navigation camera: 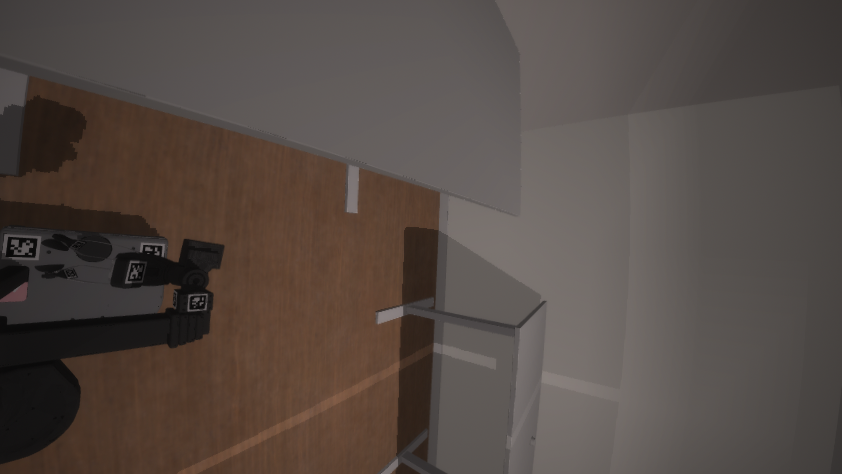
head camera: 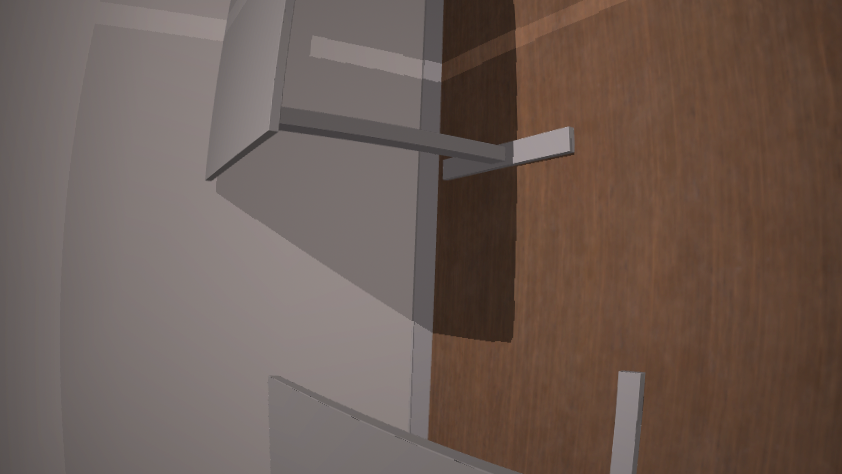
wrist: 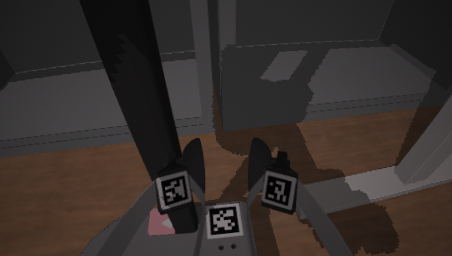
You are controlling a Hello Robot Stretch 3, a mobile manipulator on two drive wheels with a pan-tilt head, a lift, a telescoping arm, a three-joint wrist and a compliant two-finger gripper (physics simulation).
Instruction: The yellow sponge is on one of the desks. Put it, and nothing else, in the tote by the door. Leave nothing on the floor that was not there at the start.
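Places are measured from the robot's base along level axes (x ahead, y left, z up), in millimetres.
Pixels of known places: gripper, fingertip midpoint: (navigation camera: 41, 254) (wrist: 226, 157); robot's base, link origin: (navigation camera: 95, 247).
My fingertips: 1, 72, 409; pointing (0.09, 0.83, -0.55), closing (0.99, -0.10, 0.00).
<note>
Ahead of a thing's pixels: the offset from my fingertips to its top centre, as dx, dy, dz. "spot": to the spot under its first point. Level surfaces: height alone.
The yellow sponge does not show in these views, and neither does the tote by the door. One desk {dz +541} (head camera: 250, 76) (navigation camera: 527, 353) stands against the wall, at the upper left in the head view and the lower right in the navigation view. Another desk (head camera: 318, 441) (navigation camera: 294, 76) is at the bottom of the head view and across the top of the navigation view. No object shows on the visible parts of either top. My gripper (wrist: 226, 157) (navigation camera: 54, 256) is open with nothing between its fingers, low over my grey base.
A dark grey shelf unit (wrist: 202, 90) stands on the floor ahead in the wrist view. A light desk foot {spot: +396, +158, -383} (wrist: 370, 185) lies at the right there. Desk feet {spot: +380, -1076, -384} (head camera: 629, 412) (navigation camera: 352, 191) also stick out over the wooden floor {dz -408} (head camera: 677, 235). A grey panel {dz -383} (navigation camera: 8, 129) shows at the navigation view's left edge.
</note>
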